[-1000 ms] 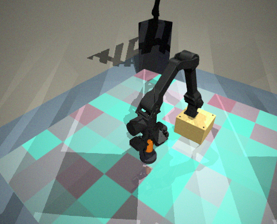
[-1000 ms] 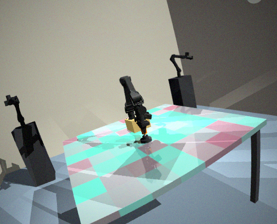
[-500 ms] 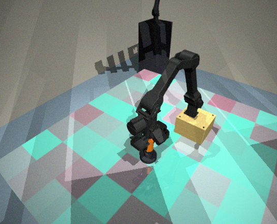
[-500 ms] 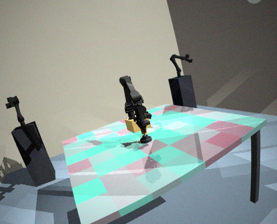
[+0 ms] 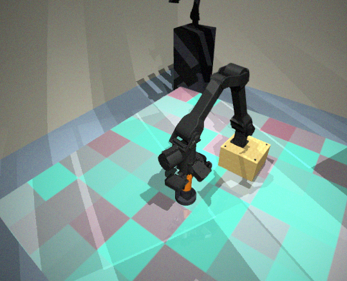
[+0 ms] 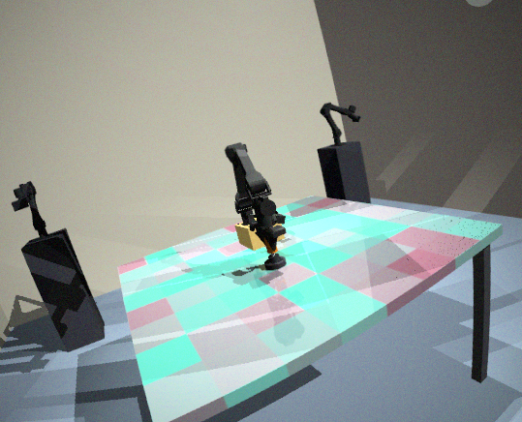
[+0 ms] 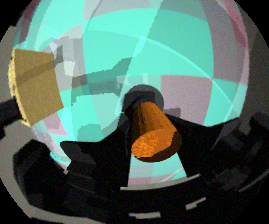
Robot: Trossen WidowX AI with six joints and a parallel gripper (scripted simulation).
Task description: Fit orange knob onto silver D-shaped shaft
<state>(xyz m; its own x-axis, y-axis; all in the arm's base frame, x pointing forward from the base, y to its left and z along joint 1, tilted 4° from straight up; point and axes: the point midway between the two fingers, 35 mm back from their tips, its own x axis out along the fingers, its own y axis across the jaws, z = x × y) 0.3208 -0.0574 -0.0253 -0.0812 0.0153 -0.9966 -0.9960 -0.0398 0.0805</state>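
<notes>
Now: the orange knob 3 cm above my gripper tip. Also, from my gripper tip: dark round pedestal (4 cm below).
</notes>
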